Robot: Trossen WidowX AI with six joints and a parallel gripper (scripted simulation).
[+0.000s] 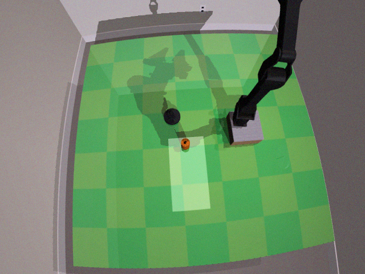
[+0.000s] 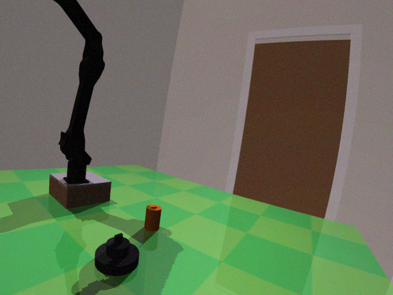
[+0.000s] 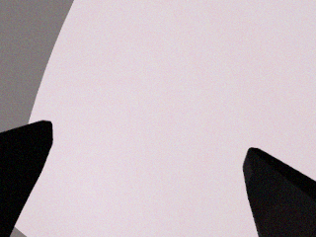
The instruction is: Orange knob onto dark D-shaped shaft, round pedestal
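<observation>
The orange knob is 29 cm ahead of my gripper tip, 52 cm to the left of it and 57 cm below it. From my gripper tip the other things lie so: dark round pedestal: 37 cm ahead, 38 cm to the left, 57 cm below.
</observation>
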